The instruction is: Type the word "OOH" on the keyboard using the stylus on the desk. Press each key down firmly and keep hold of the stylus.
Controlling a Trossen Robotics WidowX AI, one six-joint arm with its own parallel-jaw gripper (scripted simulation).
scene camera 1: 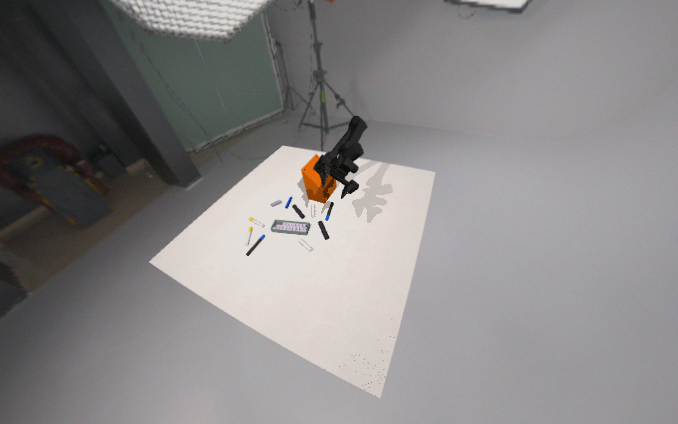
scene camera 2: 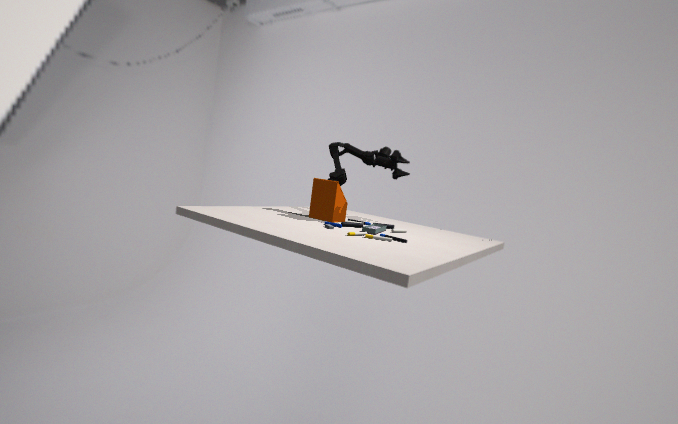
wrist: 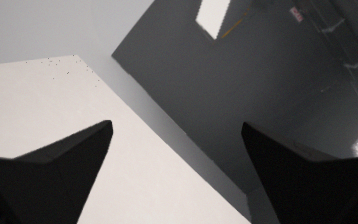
Labels:
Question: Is my gripper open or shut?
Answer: Open.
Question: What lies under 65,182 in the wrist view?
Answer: My gripper.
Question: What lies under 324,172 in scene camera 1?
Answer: My gripper.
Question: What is my gripper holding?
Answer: Nothing.

